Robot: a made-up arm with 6 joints. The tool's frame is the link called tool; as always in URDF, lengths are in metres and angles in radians.
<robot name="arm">
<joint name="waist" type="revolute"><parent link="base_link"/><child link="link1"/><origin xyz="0.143 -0.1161 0.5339" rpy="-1.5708 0 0"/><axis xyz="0 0 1"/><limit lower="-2.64" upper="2.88" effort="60" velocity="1"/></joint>
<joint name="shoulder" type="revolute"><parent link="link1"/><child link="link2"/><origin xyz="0.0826 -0.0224 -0.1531" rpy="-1.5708 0 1.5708"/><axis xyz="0 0 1"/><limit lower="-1.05" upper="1.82" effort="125" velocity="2.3"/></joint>
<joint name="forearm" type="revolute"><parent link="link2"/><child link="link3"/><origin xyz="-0.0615 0.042 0.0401" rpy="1.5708 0 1.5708"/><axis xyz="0 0 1"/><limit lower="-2.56" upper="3.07" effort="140" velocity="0.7"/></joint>
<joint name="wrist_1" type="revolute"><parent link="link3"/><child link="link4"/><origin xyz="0.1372 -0.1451 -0.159" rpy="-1.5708 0 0"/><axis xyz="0 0 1"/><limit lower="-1.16" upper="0.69" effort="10" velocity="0.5"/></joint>
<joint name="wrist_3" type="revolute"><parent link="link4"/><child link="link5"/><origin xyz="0.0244 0.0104 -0.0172" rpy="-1.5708 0 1.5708"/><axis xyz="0 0 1"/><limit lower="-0.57" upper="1.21" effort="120" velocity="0.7"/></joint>
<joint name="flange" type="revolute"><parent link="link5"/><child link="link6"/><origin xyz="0.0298 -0.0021 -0.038" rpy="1.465 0.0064 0.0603"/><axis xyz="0 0 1"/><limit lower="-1.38" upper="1.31" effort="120" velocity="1.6"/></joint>
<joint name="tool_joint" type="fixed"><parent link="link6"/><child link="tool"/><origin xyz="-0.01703 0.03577 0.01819" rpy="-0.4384 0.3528 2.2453"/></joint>
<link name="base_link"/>
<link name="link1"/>
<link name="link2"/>
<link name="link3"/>
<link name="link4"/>
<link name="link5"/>
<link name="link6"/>
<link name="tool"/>
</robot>
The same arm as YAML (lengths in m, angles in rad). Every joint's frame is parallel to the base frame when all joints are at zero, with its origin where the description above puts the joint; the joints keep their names.
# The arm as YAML. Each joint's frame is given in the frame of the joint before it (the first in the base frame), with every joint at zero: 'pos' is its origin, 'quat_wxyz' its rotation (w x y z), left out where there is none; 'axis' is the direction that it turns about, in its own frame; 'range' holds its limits. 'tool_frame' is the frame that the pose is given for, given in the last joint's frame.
length_unit: m
angle_unit: rad
joints:
  - joint: waist
    pos: [0.143, -0.1161, 0.5339]
    axis: [0.0, 1.0, 0.0]
    range: [-2.64, 2.88]
  - joint: shoulder
    pos: [0.0826, -0.1531, 0.0224]
    axis: [-1.0, 0.0, 0.0]
    range: [-1.05, 1.82]
  - joint: forearm
    pos: [-0.0401, -0.042, 0.0615]
    axis: [0.0, 0.0, -1.0]
    range: [-2.56, 3.07]
  - joint: wrist_1
    pos: [0.1451, -0.1372, 0.159]
    axis: [-1.0, 0.0, 0.0]
    range: [-1.16, 0.69]
  - joint: wrist_3
    pos: [0.0172, -0.0244, 0.0104]
    axis: [0.0, 1.0, 0.0]
    range: [-0.57, 1.21]
  - joint: flange
    pos: [-0.0021, -0.038, 0.0298]
    axis: [-0.992561, 0.105596, 0.060598]
    range: [-1.38, 1.31]
tool_frame:
  pos: [-0.0153, 0.0376, -0.0159]
  quat_wxyz: [0.221585, -0.802176, -0.306169, 0.462249]

